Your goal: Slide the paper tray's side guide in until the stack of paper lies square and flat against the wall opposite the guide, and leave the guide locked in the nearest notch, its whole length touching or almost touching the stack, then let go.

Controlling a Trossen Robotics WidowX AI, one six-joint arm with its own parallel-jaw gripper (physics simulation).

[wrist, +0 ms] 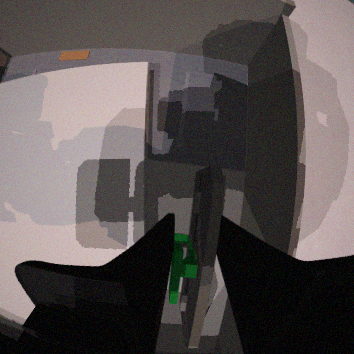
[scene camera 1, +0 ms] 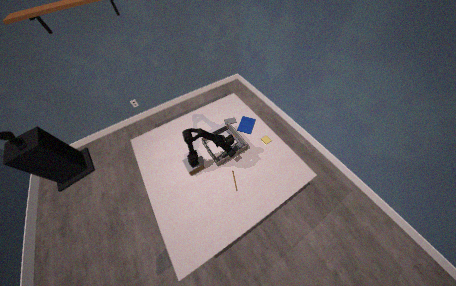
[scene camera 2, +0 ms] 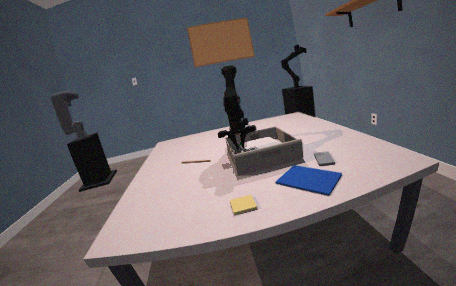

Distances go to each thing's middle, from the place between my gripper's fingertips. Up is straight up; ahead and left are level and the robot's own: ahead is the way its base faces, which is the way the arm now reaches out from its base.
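Labels:
White paper stack (wrist: 81,134): my gripper 120 mm to the right of it, 30 mm above it. Blue book (scene camera 2: 319,181): 360 mm ahead of my hand, 140 mm to the left, 50 mm below.

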